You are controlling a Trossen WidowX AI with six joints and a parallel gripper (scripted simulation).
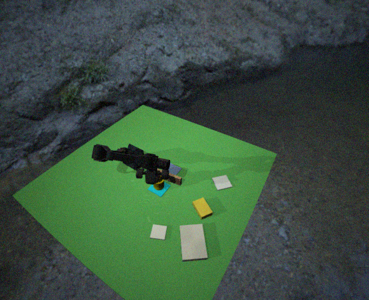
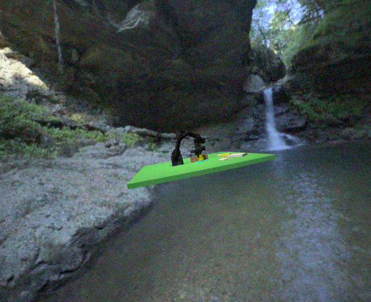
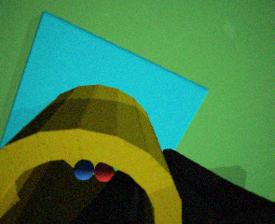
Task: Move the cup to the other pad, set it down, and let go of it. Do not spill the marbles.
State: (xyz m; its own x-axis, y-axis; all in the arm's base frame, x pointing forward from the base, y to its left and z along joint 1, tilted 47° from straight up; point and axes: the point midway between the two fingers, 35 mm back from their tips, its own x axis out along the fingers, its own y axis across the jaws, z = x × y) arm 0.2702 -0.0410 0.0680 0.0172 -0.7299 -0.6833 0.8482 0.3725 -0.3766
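Right now the yellow cup is 2 cm to the left of my gripper tip and 2 cm ahead of it. Round my gripper tip: brown wooden bar (9 cm to the left, 2 cm below, 1 cm ahead); then grey-blue pad (17 cm to the left, 5 cm below); then cyan pad (5 cm below, 3 cm ahead, 2 cm to the left).
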